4 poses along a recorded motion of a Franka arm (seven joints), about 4.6 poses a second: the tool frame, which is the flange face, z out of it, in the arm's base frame.
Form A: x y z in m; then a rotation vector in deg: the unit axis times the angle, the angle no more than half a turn.
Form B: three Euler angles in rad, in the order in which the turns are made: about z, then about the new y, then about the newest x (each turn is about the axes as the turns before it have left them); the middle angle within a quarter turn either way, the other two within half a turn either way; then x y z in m. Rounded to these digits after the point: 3 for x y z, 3 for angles.
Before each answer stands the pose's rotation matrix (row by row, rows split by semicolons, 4 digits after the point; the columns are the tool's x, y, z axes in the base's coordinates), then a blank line. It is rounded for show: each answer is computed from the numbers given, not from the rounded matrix.
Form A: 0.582, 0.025, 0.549, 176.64, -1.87, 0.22
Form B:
0.9998 -0.0212 0.0019; -0.0211 -0.9981 -0.0585; 0.0031 0.0584 -0.9983

-0.021, -0.003, 3.083, 0.582, 0.025, 0.549
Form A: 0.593, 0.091, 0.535, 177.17, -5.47, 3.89
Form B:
0.9971 -0.0627 0.0424; -0.0606 -0.9970 -0.0485; 0.0453 0.0458 -0.9979

-0.061, -0.045, 3.096, 0.593, 0.091, 0.535
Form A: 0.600, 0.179, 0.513, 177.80, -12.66, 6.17
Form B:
0.9875 -0.1425 0.0669; -0.1405 -0.9895 -0.0335; 0.0710 0.0237 -0.9972

-0.141, -0.071, 3.118, 0.600, 0.179, 0.513
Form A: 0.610, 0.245, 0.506, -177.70, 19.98, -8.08
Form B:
0.9710 -0.2208 0.0916; -0.2224 -0.9749 0.0072; 0.0877 -0.0274 -0.9958

-0.225, -0.088, -3.114, 0.610, 0.245, 0.506
